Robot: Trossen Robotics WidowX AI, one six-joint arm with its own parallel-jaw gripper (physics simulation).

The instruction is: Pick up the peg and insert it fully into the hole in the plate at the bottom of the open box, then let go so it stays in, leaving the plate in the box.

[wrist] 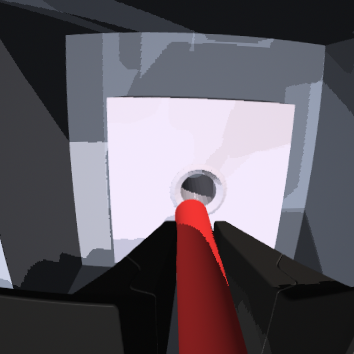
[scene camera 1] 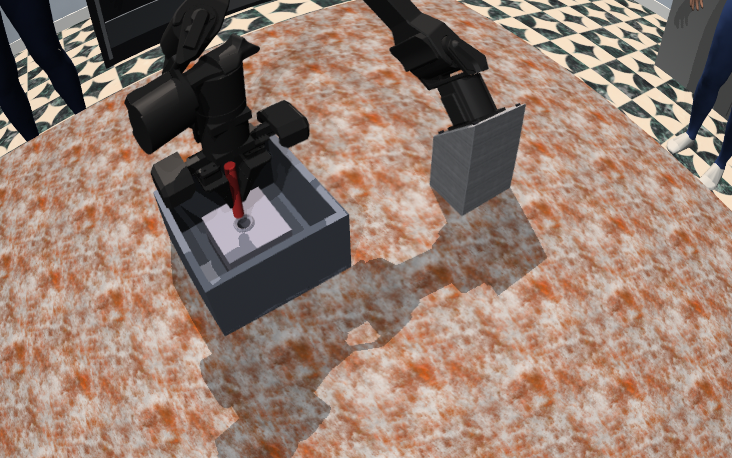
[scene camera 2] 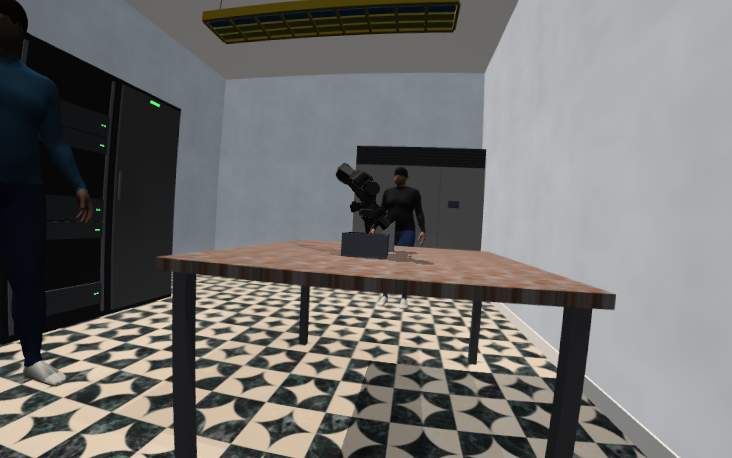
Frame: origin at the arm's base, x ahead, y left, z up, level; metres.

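Seen in the pictures: gripper, between the fingertips: (wrist: 194, 231) (scene camera 1: 236, 202) (scene camera 2: 367, 233); arm's base, origin of its link: (scene camera 1: 477, 120) (scene camera 2: 387, 227).
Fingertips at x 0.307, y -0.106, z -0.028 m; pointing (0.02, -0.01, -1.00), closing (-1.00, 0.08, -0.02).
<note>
Offsets run from my fingertips to a thing's top centre. "spot": to the spot under its first point. Level surfaces: height alone.
The red peg @(0.001 m left, 0.000 m ahead, 0.062 m up) (scene camera 1: 234, 189) (wrist: 202, 280) is held slightly tilted in my gripper (scene camera 1: 240, 202) (wrist: 194, 231), which is shut on it and reaches down inside the open box @(0.001 m right, 0.004 m back, 0.001 m down) (scene camera 1: 280, 280) (scene camera 2: 364, 245). The pale plate @(0.001 m right, 0.004 m back, 0.038 m down) (scene camera 1: 269, 207) (wrist: 145, 145) lies on the box floor. Its round hole @(spot: 0.009 m right, 0.008 m back, 0.052 m down) (scene camera 1: 244, 223) (wrist: 198, 189) has a bevelled rim. In the wrist view the peg's lower end overlaps the near edge of the hole's rim. In scene camera 1 that end shows just behind the hole. Whether it touches the plate cannot be told.
A grey metallic block-shaped piece (scene camera 1: 475, 162) on the end of another black arm (scene camera 1: 442, 59) is to the right of the box. The box's walls stand close around the gripper. The table @(0.099 m down) (scene camera 1: 485, 378) (scene camera 2: 302, 264) has a mottled orange and white top. People stand beyond it.
</note>
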